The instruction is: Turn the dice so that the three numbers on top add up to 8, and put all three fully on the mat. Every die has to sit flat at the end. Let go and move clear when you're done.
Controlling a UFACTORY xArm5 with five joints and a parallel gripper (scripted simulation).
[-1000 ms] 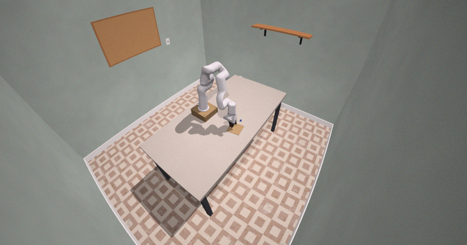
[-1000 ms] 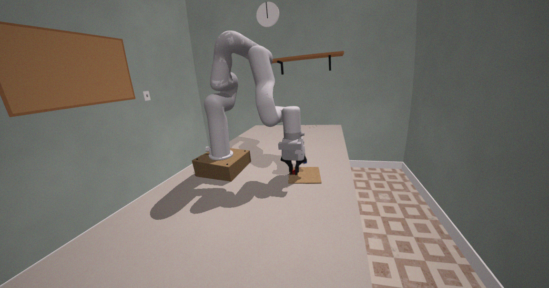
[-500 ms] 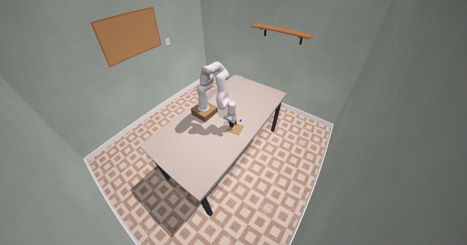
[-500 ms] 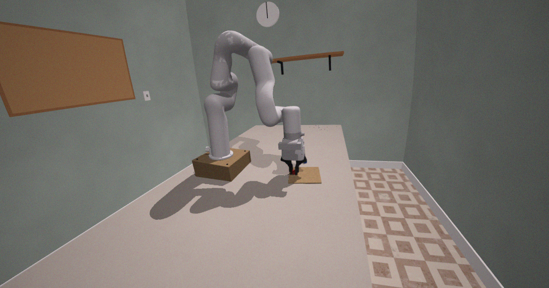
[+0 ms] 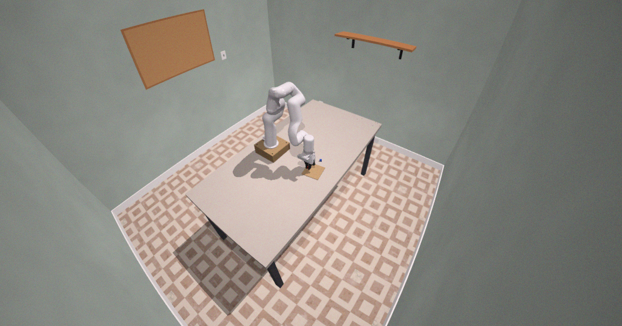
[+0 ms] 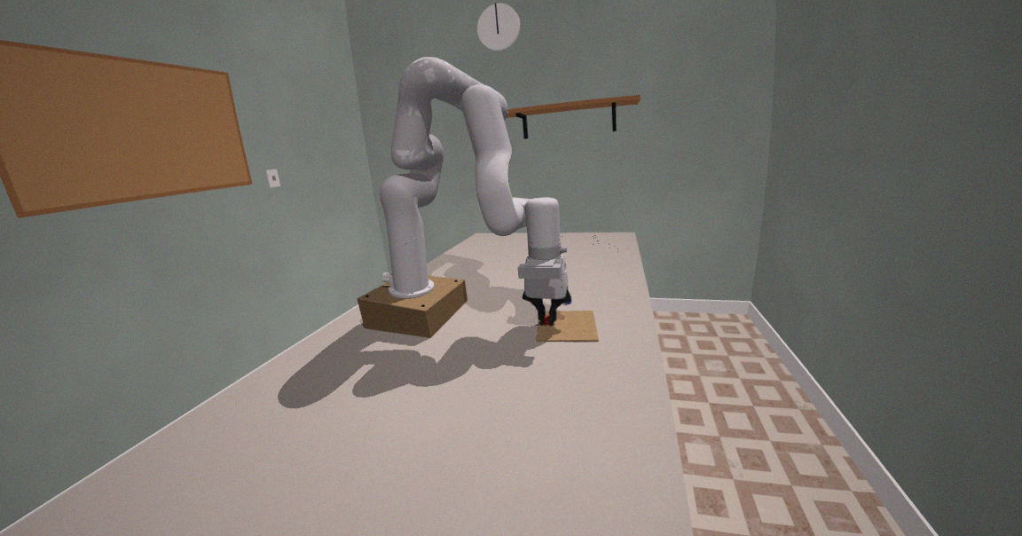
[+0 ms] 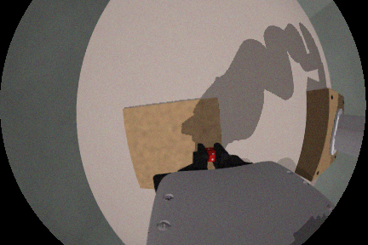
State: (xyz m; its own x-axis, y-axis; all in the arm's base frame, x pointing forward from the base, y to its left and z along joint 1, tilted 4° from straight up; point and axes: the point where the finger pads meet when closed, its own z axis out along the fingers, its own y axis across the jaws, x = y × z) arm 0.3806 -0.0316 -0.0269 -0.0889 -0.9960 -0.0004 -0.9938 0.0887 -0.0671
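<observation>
My hand is 10 mm above the red die. Round my hand: blue die 120 mm to the left, 50 mm ahead, 20 mm below; then tan mat 50 mm ahead, 20 mm below; then white die 120 mm to the left, 40 mm behind, 20 mm below.
</observation>
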